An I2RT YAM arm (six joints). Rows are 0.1 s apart.
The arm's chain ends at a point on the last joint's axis. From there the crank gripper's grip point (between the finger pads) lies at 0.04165 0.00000 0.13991 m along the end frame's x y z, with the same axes.
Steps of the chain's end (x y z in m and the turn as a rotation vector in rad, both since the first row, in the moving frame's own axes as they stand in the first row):
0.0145 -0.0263 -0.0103 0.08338 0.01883 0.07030
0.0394 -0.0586 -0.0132 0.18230 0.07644 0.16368
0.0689 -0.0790 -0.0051 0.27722 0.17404 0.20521
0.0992 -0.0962 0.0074 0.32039 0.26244 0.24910
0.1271 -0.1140 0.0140 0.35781 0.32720 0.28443
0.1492 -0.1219 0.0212 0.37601 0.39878 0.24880
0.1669 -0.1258 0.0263 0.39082 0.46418 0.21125
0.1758 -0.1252 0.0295 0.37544 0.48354 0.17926
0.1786 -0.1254 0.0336 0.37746 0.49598 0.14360
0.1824 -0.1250 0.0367 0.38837 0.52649 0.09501
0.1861 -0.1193 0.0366 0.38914 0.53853 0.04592
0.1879 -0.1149 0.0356 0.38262 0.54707 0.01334
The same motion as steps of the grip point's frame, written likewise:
0.0174 -0.0349 -0.0115 0.08338 0.01883 0.07030
0.0514 -0.0759 -0.0184 0.18230 0.07644 0.16368
0.0951 -0.1050 -0.0184 0.27722 0.17404 0.20521
0.1373 -0.1231 -0.0132 0.32039 0.26244 0.24910
0.1736 -0.1415 -0.0129 0.35781 0.32720 0.28443
0.2036 -0.1519 -0.0129 0.37601 0.39878 0.24880
0.2278 -0.1583 -0.0150 0.39082 0.46418 0.21125
0.2382 -0.1578 -0.0133 0.37544 0.48354 0.17926
0.2417 -0.1605 -0.0108 0.37746 0.49598 0.14360
0.2476 -0.1643 -0.0118 0.38837 0.52649 0.09501
0.2513 -0.1622 -0.0136 0.38914 0.53853 0.04592
0.2532 -0.1593 -0.0155 0.38262 0.54707 0.01334

